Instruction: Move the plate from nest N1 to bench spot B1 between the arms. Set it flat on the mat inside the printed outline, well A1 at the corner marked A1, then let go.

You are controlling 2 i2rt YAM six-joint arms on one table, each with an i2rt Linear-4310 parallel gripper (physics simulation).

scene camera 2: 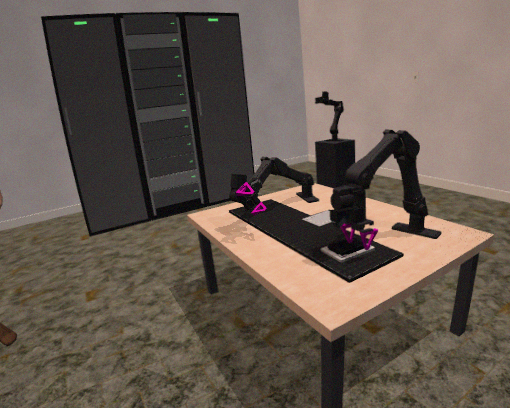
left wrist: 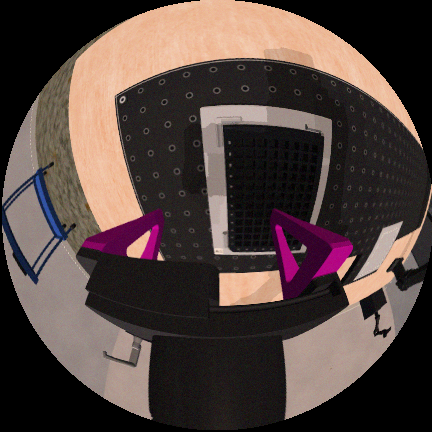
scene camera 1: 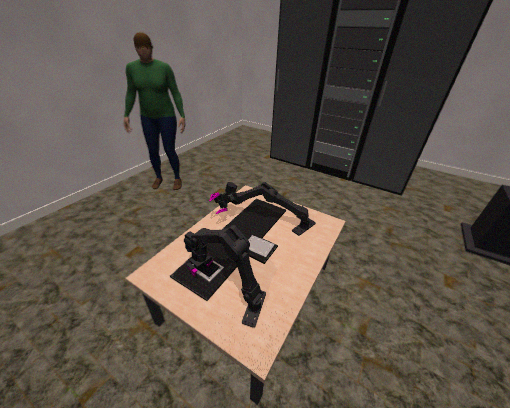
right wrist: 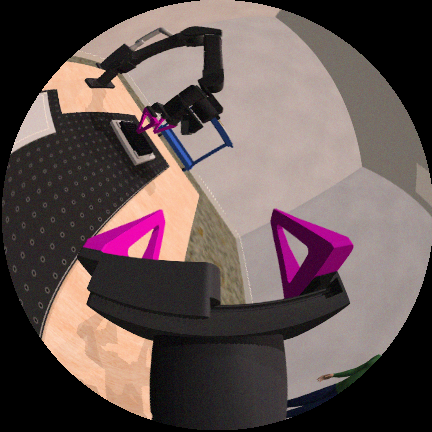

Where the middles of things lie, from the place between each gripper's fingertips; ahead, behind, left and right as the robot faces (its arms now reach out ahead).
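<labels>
Black well plate (left wrist: 266, 166): my right hand 320 mm to the right of it, 180 mm past it, 150 mm above it.
Black well plate: 50 mm to the right of my left hand, 20 mm below my left hand. By its middle, black well plate nearer to my left hand than to my right hand.
</labels>
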